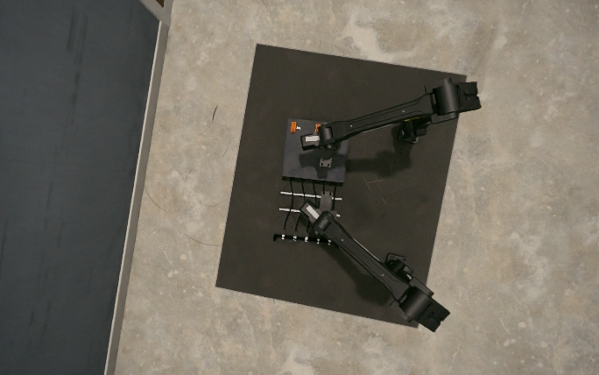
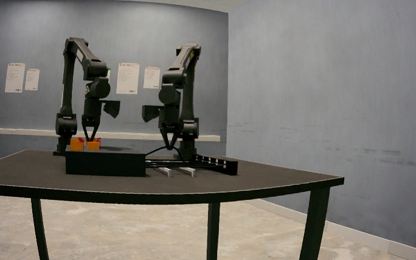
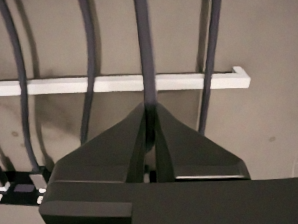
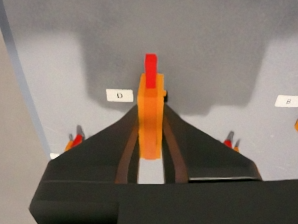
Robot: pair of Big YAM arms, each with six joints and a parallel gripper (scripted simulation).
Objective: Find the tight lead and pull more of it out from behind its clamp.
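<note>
The orange handle lies 1 cm to the left of my right hand and 1 cm below it.
</note>
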